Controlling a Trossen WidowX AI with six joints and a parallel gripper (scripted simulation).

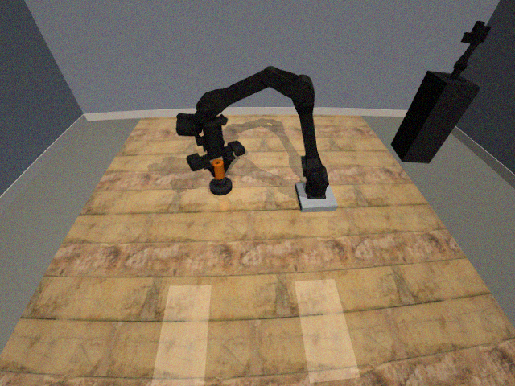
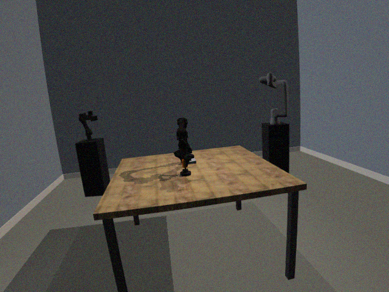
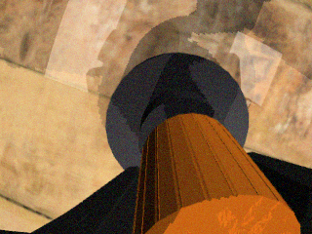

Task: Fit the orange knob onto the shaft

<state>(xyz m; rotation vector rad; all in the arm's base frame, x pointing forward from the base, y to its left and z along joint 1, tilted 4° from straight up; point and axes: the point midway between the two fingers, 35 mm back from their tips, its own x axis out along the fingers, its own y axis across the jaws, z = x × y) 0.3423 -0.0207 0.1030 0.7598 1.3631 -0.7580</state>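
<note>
Right now my gripper tip is 2 cm below the orange knob. Also, from my gripper tip: pedestal 4 cm below.
</note>
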